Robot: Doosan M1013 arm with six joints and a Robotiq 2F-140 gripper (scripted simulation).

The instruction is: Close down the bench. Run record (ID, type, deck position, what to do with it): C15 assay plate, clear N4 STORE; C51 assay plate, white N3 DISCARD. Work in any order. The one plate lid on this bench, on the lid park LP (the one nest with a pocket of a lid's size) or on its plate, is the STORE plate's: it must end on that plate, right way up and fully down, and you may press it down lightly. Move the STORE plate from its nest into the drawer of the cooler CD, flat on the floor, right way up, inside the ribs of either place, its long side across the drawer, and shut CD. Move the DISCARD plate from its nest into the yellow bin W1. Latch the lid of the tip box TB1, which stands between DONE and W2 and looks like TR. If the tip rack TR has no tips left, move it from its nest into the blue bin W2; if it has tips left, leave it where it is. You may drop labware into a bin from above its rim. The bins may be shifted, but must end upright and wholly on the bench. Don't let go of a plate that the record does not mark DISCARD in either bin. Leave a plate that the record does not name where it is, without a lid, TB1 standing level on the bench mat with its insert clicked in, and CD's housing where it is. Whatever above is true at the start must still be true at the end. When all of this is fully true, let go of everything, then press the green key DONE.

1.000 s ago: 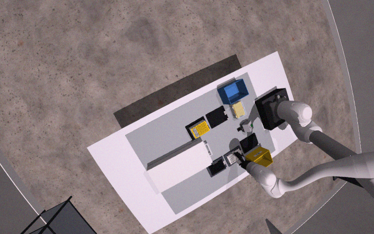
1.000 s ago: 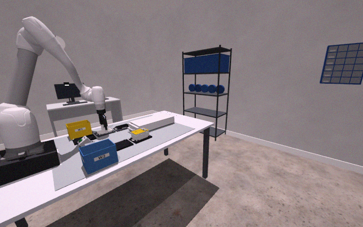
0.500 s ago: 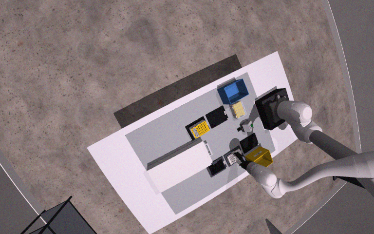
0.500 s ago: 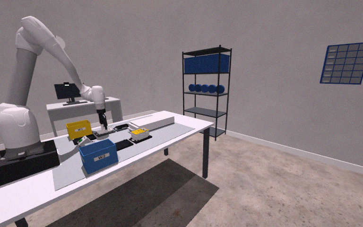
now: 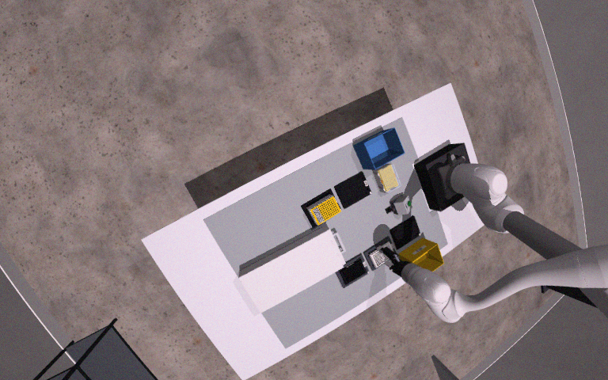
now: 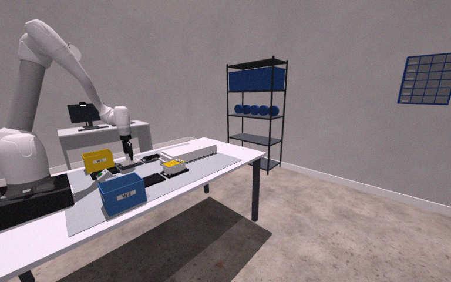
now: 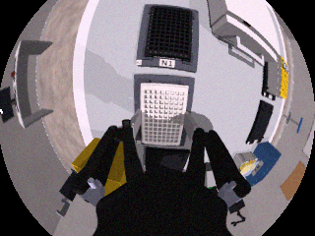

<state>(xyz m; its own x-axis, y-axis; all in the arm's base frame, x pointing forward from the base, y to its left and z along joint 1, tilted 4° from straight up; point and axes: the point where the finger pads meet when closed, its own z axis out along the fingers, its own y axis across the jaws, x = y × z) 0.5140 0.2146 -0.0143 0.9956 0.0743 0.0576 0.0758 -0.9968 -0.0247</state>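
Now: the yellow bin W1 190 mm behind my hand, 120 mm to the left of it and 10 mm below it. From my hand the other things lie so: green key DONE (220 mm behind, 200 mm to the right, 20 mm above); then white plate (20 mm below); then dark gridded plate (180 mm ahead, 10 mm to the left, 30 mm below).
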